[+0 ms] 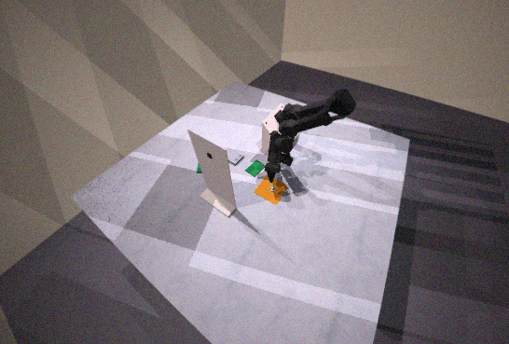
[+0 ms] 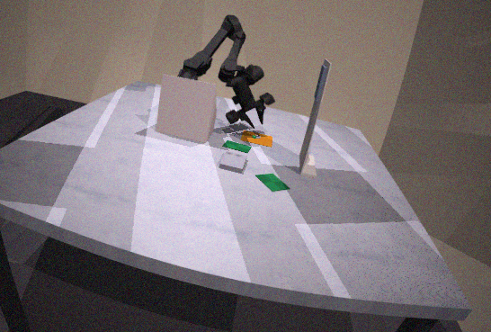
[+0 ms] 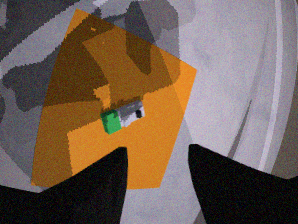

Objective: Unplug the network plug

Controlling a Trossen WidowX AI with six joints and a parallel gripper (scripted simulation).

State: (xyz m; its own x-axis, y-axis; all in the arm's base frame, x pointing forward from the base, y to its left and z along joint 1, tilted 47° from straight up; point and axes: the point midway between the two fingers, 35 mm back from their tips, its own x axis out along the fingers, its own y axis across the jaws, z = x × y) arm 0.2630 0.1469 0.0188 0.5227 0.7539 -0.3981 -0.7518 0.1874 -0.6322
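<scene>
The orange marked square is 50 mm below my gripper tip, 10 mm to the left of it and 10 mm ahead of it. Round my gripper tip: upright panel 180 mm ahead, 150 mm to the right, 120 mm above.
</scene>
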